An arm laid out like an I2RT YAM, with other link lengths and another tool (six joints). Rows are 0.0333 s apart.
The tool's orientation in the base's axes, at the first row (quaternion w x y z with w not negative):
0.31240, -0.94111, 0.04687, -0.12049
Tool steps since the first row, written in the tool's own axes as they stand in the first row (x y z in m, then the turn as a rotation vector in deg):
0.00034, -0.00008, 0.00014, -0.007, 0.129, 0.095
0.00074, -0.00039, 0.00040, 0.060, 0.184, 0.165
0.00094, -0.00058, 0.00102, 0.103, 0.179, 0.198
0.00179, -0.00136, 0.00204, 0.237, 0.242, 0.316
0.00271, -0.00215, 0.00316, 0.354, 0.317, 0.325
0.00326, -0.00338, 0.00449, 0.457, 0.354, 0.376
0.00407, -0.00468, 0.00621, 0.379, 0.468, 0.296
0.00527, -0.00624, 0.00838, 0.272, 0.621, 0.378
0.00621, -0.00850, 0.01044, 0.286, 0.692, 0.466
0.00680, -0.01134, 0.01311, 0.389, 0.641, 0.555
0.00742, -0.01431, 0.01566, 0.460, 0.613, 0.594
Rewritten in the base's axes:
0.00037, 0.00009, 0.00001, 0.016, -0.047, -0.152
0.00082, 0.00042, 0.00007, 0.098, -0.062, -0.226
0.00118, 0.00090, -0.00026, 0.148, -0.046, -0.241
0.00227, 0.00197, -0.00041, 0.307, -0.050, -0.343
0.00346, 0.00310, -0.00063, 0.421, -0.124, -0.372
0.00434, 0.00476, -0.00081, 0.533, -0.141, -0.414
0.00558, 0.00666, -0.00121, 0.436, -0.266, -0.435
0.00732, 0.00897, -0.00172, 0.352, -0.324, -0.612
0.00879, 0.01181, -0.00178, 0.387, -0.332, -0.720
0.01008, 0.01553, -0.00203, 0.510, -0.257, -0.738
0.01137, 0.01927, -0.00211, 0.589, -0.223, -0.737

